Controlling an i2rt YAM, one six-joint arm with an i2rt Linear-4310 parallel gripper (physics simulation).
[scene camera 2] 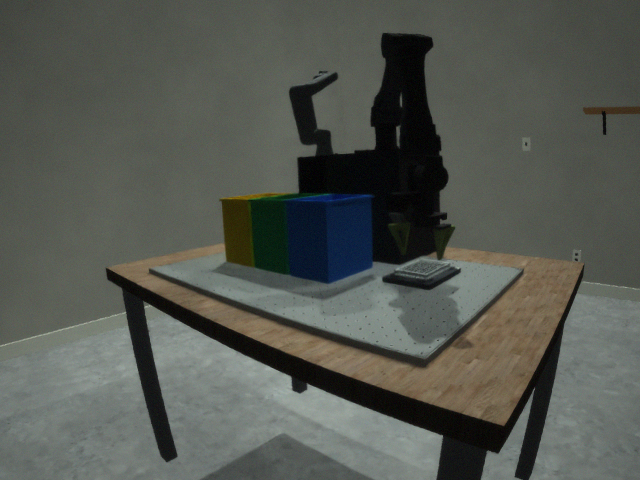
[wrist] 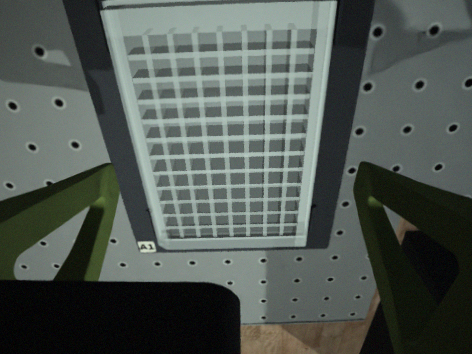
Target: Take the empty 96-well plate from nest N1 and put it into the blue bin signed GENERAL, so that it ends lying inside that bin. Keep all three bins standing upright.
Scene:
my gripper: scene camera 2; wrist
clear 96-well plate: scene camera 2; wrist
blue bin: scene camera 2 330,236; not seen in the wrist view (out of frame)
same spot on clear 96-well plate: (scene camera 2: pixel 423 269) = (wrist: pixel 199 116)
same spot on my gripper: (wrist: pixel 74 305) = (scene camera 2: pixel 422 225)

